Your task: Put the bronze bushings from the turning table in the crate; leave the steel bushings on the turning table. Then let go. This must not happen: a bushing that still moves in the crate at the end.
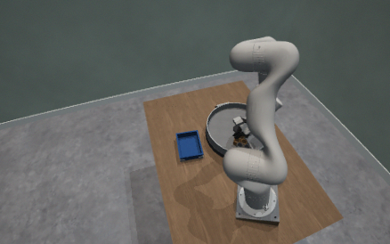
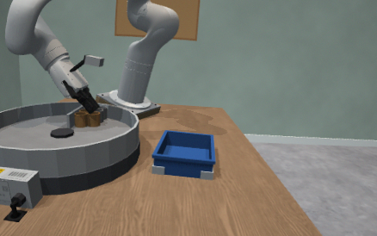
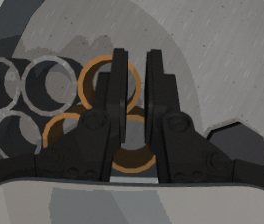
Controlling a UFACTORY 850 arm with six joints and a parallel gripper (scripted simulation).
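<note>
Right now my hand is 270 mm to the right of the blue crate, 120 mm short of it and 100 mm above it. Round my hand: turning table (70 mm to the right, 70 mm below, 70 mm ahead).
</note>
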